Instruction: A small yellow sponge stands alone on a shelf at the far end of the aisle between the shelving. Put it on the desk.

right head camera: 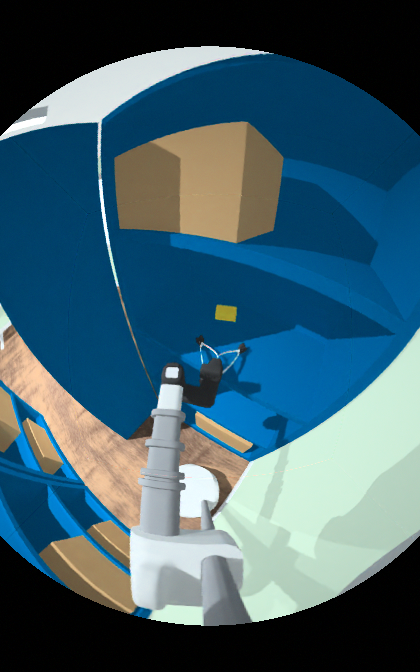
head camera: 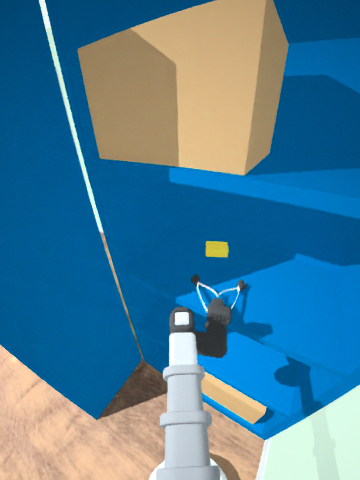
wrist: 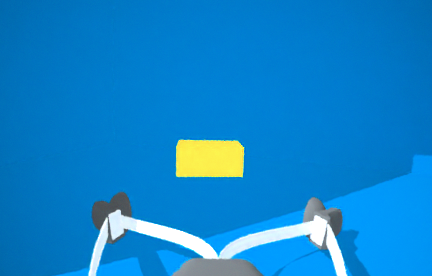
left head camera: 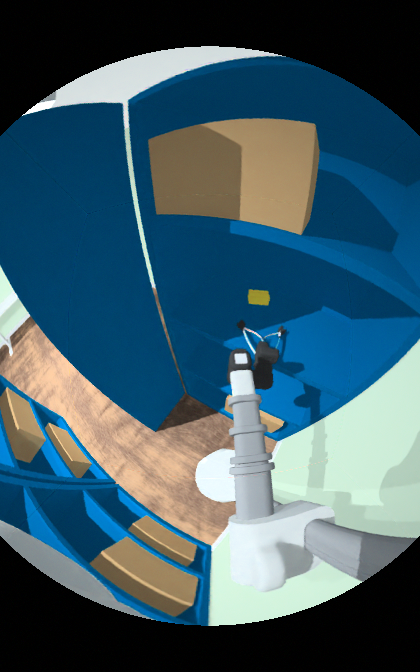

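The small yellow sponge stands alone on the blue shelf, in its shaded part. My gripper is open, its two fingertips wide apart with nothing between them. In the wrist view the sponge lies beyond the fingertips, near the middle between them and slightly to the left, with a gap to both. The spread of the fingers is clearly wider than the sponge. The desk does not show in these views.
A big tan box sits on the shelf level above the sponge. A tall blue panel stands to the left. A tan box sits lower, beside the arm. More shelving with tan boxes stands at the lower left.
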